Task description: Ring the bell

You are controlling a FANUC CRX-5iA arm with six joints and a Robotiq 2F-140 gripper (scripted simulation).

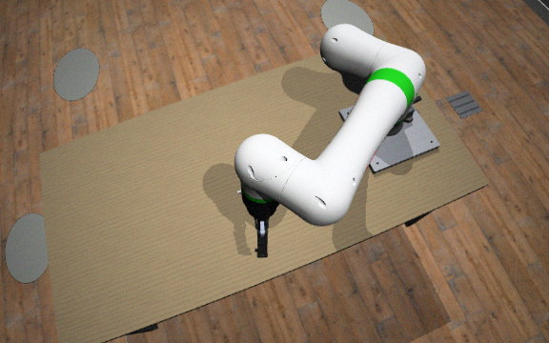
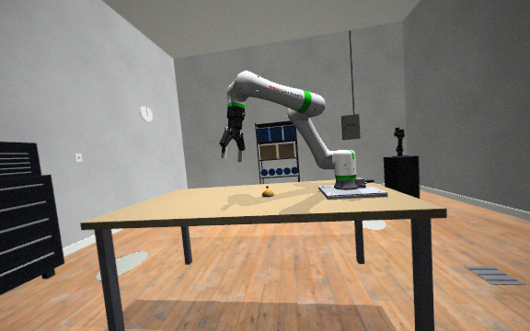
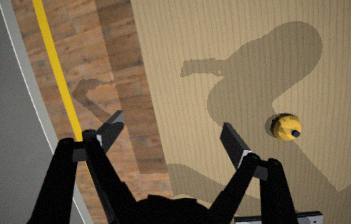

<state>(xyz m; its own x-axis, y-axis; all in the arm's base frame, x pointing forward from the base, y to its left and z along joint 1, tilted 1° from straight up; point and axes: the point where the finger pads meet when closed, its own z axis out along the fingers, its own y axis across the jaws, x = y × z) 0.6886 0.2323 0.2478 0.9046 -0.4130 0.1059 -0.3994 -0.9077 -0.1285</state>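
Now: hand 170 mm past the black button, 270 mm to the left of it and 220 mm above it. The rest, counted from my hand: small yellow bell: 170 mm behind, 270 mm to the right, 230 mm below.
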